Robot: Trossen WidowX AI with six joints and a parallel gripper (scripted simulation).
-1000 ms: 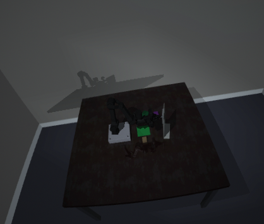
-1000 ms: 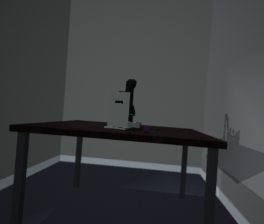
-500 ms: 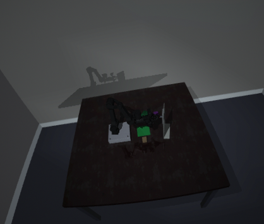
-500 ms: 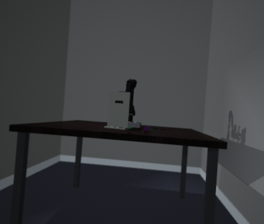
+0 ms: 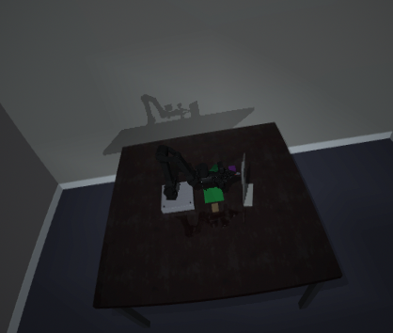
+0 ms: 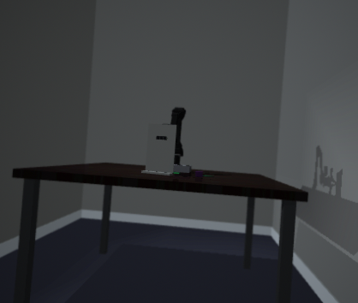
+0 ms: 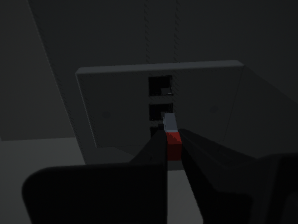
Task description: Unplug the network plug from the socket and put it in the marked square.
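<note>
Now: gripper tip 160 mm past the green marked square, 10 mm to the right of it and 200 mm above it. Round my gripper tip: upright grey panel (50 mm ahead, 70 mm below); then network plug (right at my gripper tip).
</note>
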